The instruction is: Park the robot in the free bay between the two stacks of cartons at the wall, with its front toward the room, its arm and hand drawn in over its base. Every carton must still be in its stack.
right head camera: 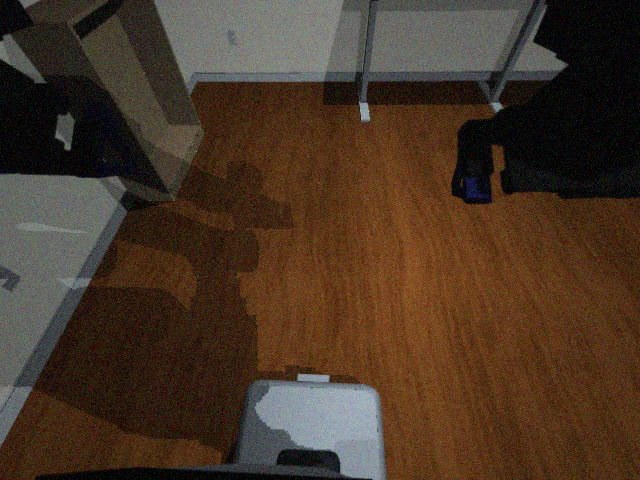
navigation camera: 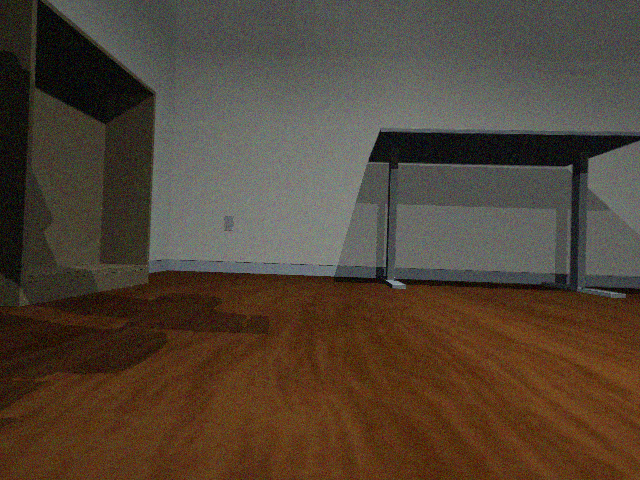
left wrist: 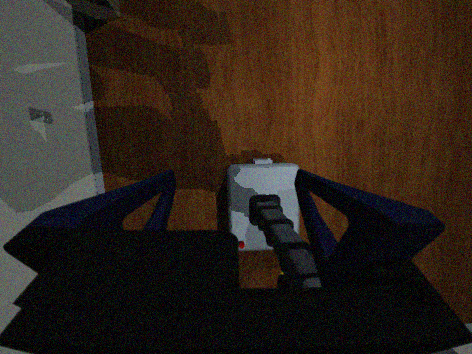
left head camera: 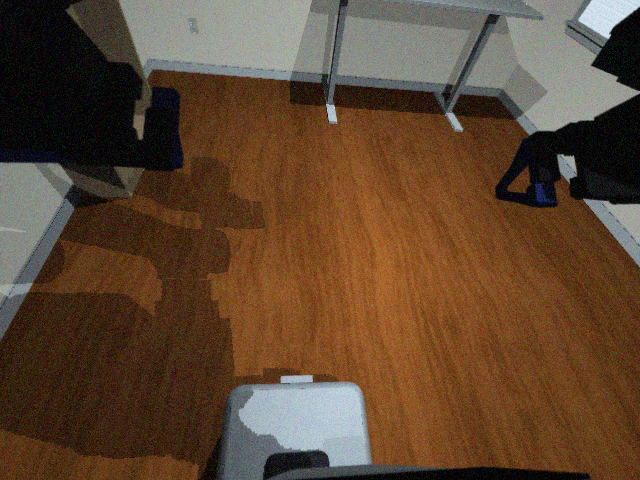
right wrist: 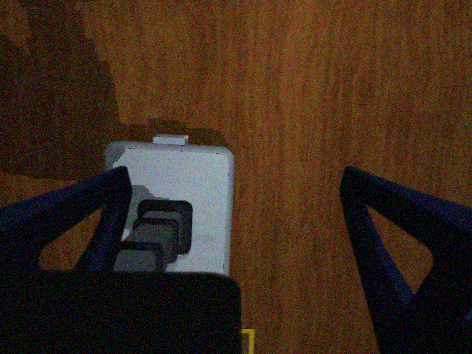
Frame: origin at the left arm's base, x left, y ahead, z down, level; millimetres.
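Seen in the pictures: left gripper, fingertip midpoint: [right head camera: 94, 167] [left wrist: 235, 176] [left head camera: 131, 158]; right gripper, fingertip midpoint: [right head camera: 499, 187] [left head camera: 534, 192] [right wrist: 235, 178].
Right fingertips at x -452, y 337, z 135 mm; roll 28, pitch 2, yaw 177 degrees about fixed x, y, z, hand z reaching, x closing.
A point is followed by its place in that frame.
My pale base [left head camera: 305, 413] {z 1150, x -255, y 217 mm} [right head camera: 320, 410] {z 1150, x -259, y 224 mm} [left wrist: 280, 180] {z 1150, x -338, y 206 mm} [right wrist: 205, 175] {z 1150, x -374, y 211 mm} shows at the bottom of both head views and in both wrist views. My left gripper [left wrist: 235, 176] {z 131, x -5, y 351 mm} is open and empty; in the head views it is a dark shape at the left, in front of a beige cabinet. My right gripper [right wrist: 235, 178] {z 135, x -452, y 337 mm} is open and empty; in the head views it hangs at the right. A bit of yellow floor outline [right wrist: 251, 340] {z 1409, x -635, y -680 mm} shows at the bottom of the right wrist view. The stacks of cartons and the free bay do not show in any view.
The beige open-fronted cabinet [left head camera: 105, 25] {z 724, x 962, y 2269 mm} [right head camera: 180, 147] {z 1310, x 906, y 1968 mm} [navigation camera: 126, 180] {z 849, x 975, y 2269 mm} stands at the left by the wall. A table [left head camera: 429, 6] {z 483, x -1089, y 2505 mm} [navigation camera: 491, 147] {z 485, x -1177, y 2786 mm} with grey legs stands against the far wall. A wall with skirting runs along the left, and another at the right in the left head view.
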